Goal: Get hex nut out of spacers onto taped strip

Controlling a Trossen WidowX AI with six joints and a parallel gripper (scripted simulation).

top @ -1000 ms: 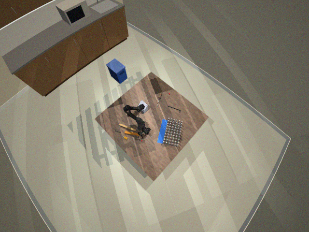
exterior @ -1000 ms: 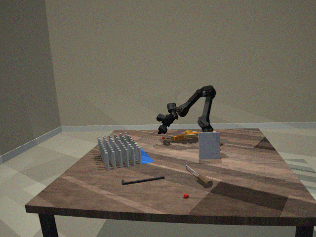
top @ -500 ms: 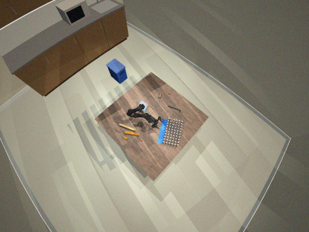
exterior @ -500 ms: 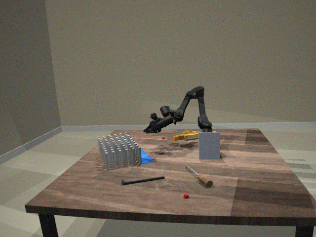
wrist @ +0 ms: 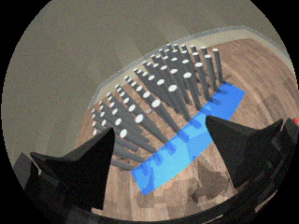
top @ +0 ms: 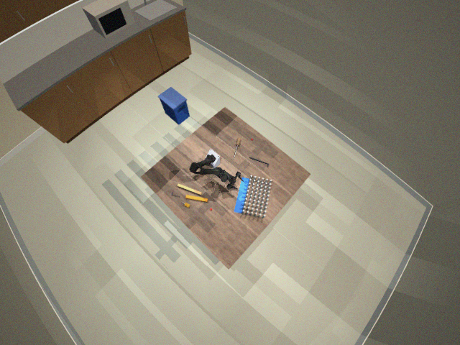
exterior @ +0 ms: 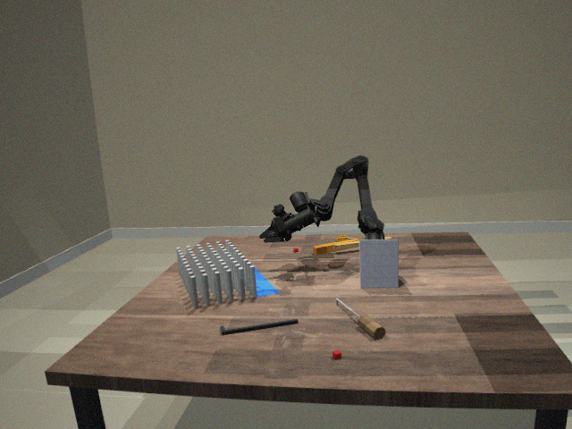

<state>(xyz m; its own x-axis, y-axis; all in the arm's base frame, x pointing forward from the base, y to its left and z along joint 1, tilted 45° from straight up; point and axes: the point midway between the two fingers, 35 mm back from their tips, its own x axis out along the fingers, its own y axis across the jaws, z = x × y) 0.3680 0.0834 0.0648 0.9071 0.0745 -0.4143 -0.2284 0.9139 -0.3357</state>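
Right now my gripper tip is 370 mm past the pick tool, 270 mm to the right of it and 140 mm above it. The rest, counted from my gripper tip: blue taped strip (50 mm ahead, 10 mm to the right, 160 mm below).
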